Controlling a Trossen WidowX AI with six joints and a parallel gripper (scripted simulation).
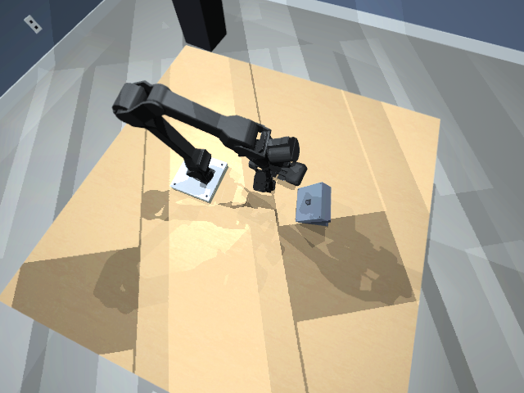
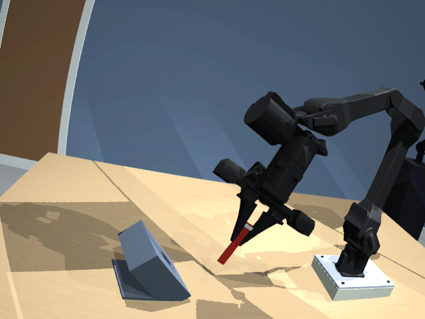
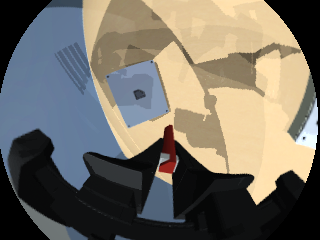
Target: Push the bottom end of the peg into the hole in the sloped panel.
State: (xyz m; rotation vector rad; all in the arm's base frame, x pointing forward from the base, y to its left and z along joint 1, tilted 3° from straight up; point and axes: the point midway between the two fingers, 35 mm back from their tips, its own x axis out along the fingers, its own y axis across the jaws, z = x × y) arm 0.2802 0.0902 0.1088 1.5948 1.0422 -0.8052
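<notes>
The sloped panel lies 13 cm ahead of my gripper tip, 8 cm below it and 2 cm to the right of it. Also, from my gripper tip: red peg: 1 cm behind, 1 cm above.
</notes>
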